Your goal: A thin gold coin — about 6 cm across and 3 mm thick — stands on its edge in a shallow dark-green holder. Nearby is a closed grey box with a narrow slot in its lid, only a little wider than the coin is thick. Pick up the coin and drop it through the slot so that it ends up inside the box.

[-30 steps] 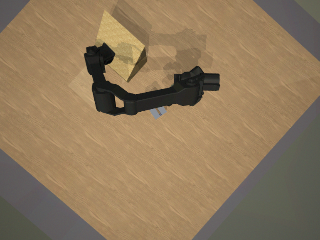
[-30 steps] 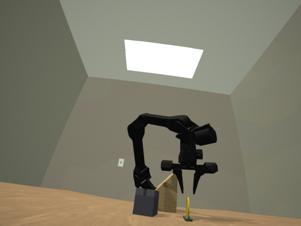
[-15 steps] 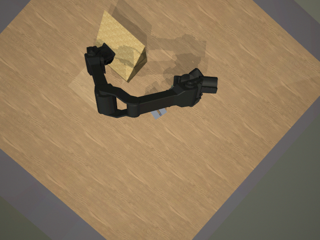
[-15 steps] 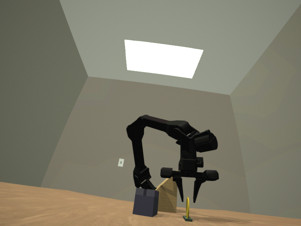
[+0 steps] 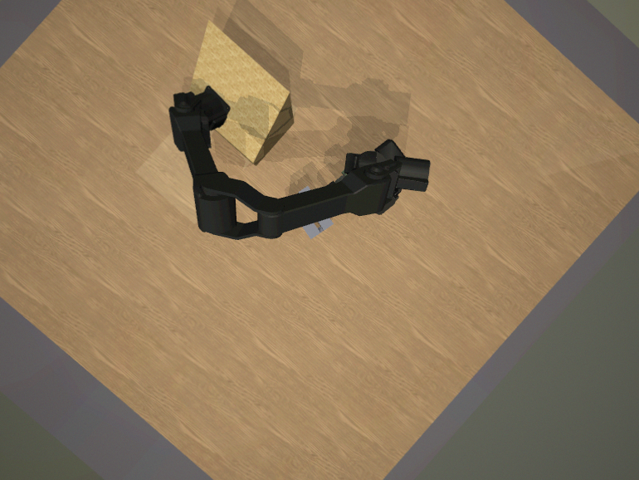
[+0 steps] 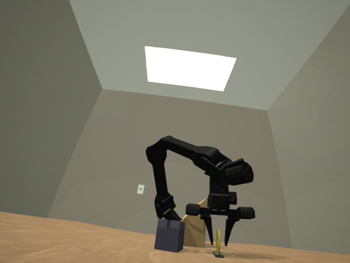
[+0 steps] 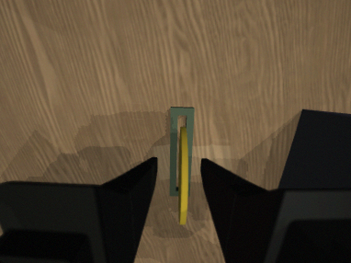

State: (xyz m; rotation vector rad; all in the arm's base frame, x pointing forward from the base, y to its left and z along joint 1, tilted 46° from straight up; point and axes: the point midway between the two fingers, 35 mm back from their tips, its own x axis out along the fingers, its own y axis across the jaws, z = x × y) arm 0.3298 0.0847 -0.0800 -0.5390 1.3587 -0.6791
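Now: gripper tip 10 mm below the gold coin.
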